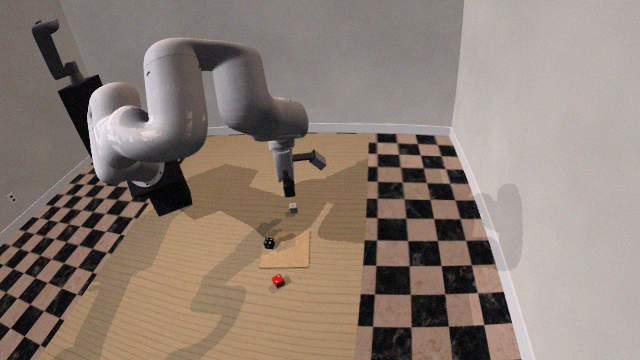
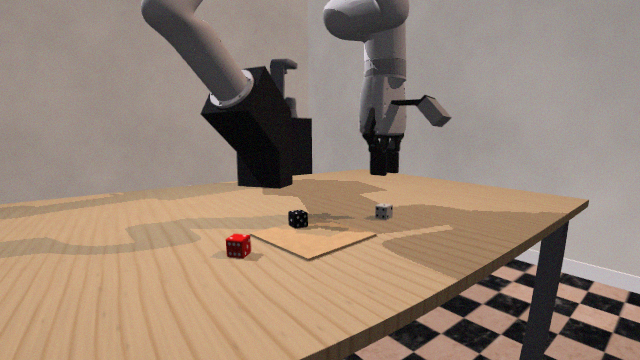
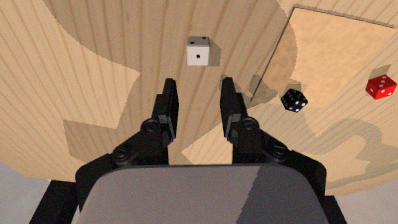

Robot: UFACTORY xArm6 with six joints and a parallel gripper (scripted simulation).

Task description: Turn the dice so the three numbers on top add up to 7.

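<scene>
My gripper is now 90 mm above the white die. The rest, counted from my hand: tan mat: 170 mm to the right, 100 mm below, 20 mm behind; red die: 290 mm to the right, 90 mm below, 30 mm behind; black die: 150 mm to the right, 90 mm below, 60 mm behind.
</scene>
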